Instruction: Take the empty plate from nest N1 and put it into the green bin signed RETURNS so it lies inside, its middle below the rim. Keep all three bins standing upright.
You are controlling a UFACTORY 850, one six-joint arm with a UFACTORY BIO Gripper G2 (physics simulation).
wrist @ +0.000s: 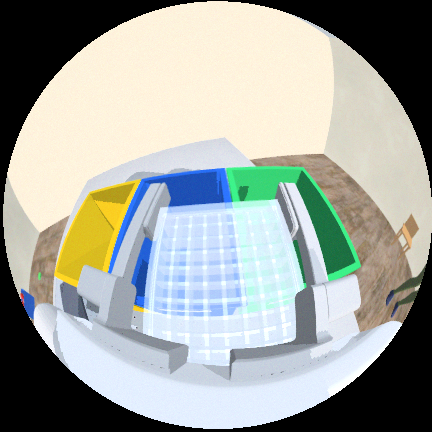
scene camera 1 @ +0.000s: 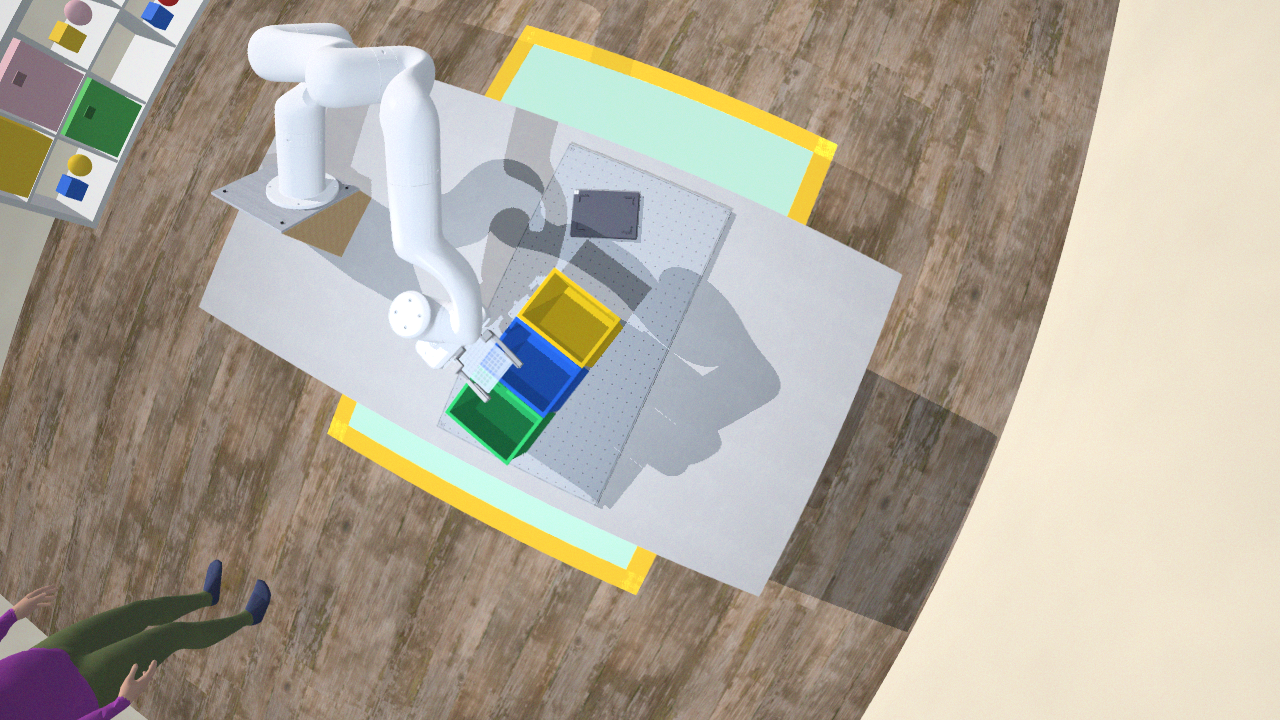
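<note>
My gripper (scene camera 1: 503,381) (wrist: 225,210) is shut on a clear, gridded plate (scene camera 1: 487,362) (wrist: 215,270), held by two opposite sides. It holds the plate raised beside the bins, near where the blue and green ones meet. In the wrist view the blue bin shows through the plate's left part and the green bin through its right. The green bin (scene camera 1: 499,422) (wrist: 332,227) stands upright at the end of the row; its sign cannot be read. A dark nest (scene camera 1: 605,214) lies with no plate on it toward the back of the perforated board; its label is not legible.
The blue bin (scene camera 1: 542,371) (wrist: 197,189) stands upright between the green bin and the yellow bin (scene camera 1: 572,319) (wrist: 87,242), close against both. The yellow bin is upright too. All three stand on the perforated board (scene camera 1: 617,402). A person's legs (scene camera 1: 152,617) show beyond the table.
</note>
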